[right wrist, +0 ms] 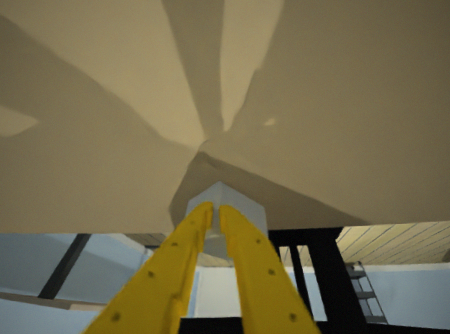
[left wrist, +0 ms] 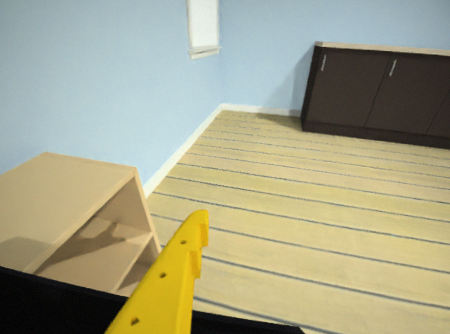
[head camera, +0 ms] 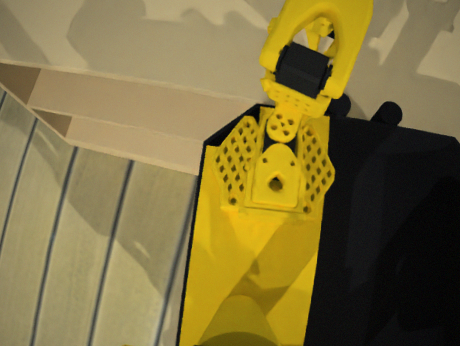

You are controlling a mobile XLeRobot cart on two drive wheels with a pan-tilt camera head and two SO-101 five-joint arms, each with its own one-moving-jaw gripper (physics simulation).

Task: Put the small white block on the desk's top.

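Places are measured from the left arm's base along level axes (x left, y down, z back), in millimetres.
Where they show: left end effector, tool point: (left wrist: 208,223); right end effector, tool point: (right wrist: 212,211); right arm's base, origin of the base link: (head camera: 275,151).
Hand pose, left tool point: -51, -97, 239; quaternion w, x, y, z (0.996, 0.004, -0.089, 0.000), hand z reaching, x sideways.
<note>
After its pixels a point has its place, as x, y, z.
The small white block (right wrist: 230,208) rests on the tan desk top (right wrist: 143,108) @(-543, 165, 40), close to its edge. In the right wrist view my right gripper (right wrist: 215,210) @(-499, 143, 53) has both jaws side by side with the tips together. The block shows just past and behind the tips, not pressed between them. In the head camera view the right arm and its gripper (head camera: 319,35) reach over the desk top (head camera: 164,44) @(-507, 165, -173), and the block is hidden there. In the left wrist view only one notched jaw of my left gripper (left wrist: 196,231) @(-52, -103, 231) shows, so it is fully open and empty above the floor.
The desk's open shelves (head camera: 108,123) @(-459, 438, -335) show below its edge, and also in the left wrist view (left wrist: 89,238) @(-565, 430, 540). A dark cabinet (left wrist: 376,90) stands against the far wall. My black base (head camera: 371,232) @(-256, 94, 131) fills the right of the head view. A black frame (right wrist: 324,268) stands beyond the desk.
</note>
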